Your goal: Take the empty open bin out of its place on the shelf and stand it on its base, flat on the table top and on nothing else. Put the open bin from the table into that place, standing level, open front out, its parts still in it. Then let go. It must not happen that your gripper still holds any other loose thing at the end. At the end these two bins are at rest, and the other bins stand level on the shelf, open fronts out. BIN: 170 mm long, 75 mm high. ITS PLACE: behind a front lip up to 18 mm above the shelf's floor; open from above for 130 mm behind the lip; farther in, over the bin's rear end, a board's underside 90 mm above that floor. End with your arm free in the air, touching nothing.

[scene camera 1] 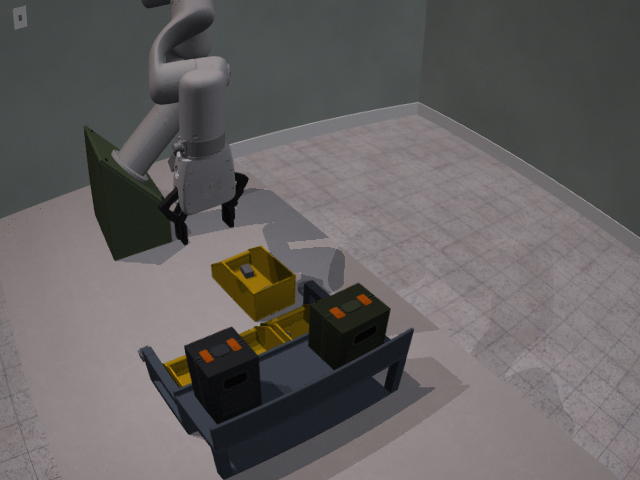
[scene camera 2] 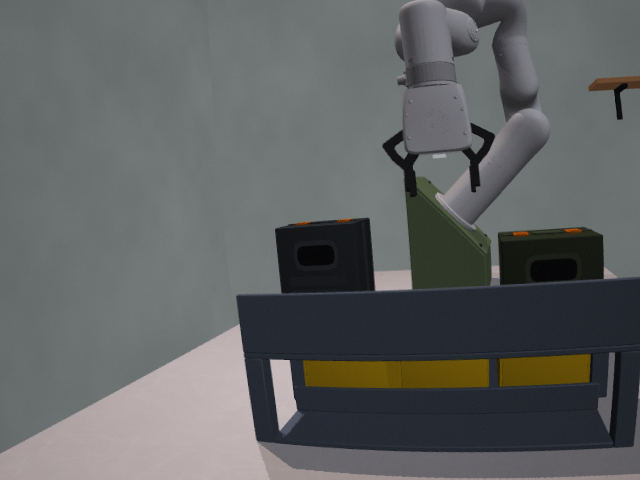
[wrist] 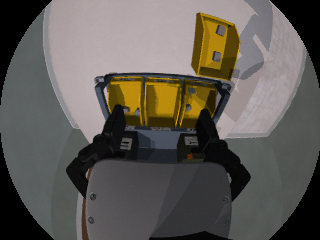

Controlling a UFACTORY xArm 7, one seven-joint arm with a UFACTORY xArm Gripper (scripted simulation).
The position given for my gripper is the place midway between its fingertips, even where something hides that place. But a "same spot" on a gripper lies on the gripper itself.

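My gripper: scene camera 1 (205, 232), scene camera 2, wrist view. Yellow bin: scene camera 1 (261, 338), scene camera 2 (444, 373), wrist view (164, 105). Another yellow bin: scene camera 1 (296, 322), scene camera 2 (565, 369), wrist view (205, 98). On my gripper, same spot: (wrist: 104, 145) and (scene camera 2: 414, 162).
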